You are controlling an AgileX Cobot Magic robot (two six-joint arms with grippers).
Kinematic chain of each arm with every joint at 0, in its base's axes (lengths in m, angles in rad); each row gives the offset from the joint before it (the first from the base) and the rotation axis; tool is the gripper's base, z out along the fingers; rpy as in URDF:
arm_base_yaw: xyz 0 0 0.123 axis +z
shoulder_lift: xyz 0 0 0 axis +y
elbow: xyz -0.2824 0 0.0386 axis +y
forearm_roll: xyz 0.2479 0 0.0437 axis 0.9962 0 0.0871
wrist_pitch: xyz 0 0 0 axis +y
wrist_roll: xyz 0.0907 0 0.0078 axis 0.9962 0 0.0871
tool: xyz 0 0 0 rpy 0 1.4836 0
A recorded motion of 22 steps. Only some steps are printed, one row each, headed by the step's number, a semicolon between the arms.
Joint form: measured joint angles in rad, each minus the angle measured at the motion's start. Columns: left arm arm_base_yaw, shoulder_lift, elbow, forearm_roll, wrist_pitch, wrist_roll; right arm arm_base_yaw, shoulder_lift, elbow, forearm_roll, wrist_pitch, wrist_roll.
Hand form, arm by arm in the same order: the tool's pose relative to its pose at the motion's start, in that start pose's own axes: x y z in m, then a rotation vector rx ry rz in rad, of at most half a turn. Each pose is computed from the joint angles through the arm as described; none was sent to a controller.
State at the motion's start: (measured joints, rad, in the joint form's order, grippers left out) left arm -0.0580 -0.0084 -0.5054 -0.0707 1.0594 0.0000; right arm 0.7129 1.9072 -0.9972 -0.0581 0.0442 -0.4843
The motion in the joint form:
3: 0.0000 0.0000 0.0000 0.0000 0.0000 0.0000; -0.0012 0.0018 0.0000 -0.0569 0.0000 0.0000
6: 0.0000 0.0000 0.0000 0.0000 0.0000 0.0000; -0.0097 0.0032 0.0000 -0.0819 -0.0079 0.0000
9: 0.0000 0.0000 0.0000 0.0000 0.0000 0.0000; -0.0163 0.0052 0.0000 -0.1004 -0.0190 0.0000
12: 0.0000 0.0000 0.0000 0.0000 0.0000 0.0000; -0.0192 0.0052 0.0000 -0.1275 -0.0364 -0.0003
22: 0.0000 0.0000 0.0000 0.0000 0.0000 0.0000; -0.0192 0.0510 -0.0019 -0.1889 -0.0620 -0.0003
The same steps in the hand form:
3: 0.0000 0.0000 0.0000 0.0000 0.0000 0.0000; 0.0007 -0.0004 0.0005 0.0019 0.0031 -0.0559
6: 0.0000 0.0000 0.0000 0.0000 0.0000 0.0000; 0.0020 -0.0033 0.0009 0.0101 0.0007 -0.0745
9: 0.0000 0.0000 0.0000 0.0000 0.0000 0.0000; 0.0028 -0.0056 0.0015 0.0178 -0.0049 -0.0880
12: 0.0000 0.0000 0.0000 0.0000 0.0000 0.0000; 0.0019 -0.0072 0.0015 0.0273 -0.0191 -0.1133
22: 0.0000 0.0000 0.0000 0.0000 0.0000 0.0000; 0.0085 -0.0026 0.0148 0.0118 -0.0066 -0.1747

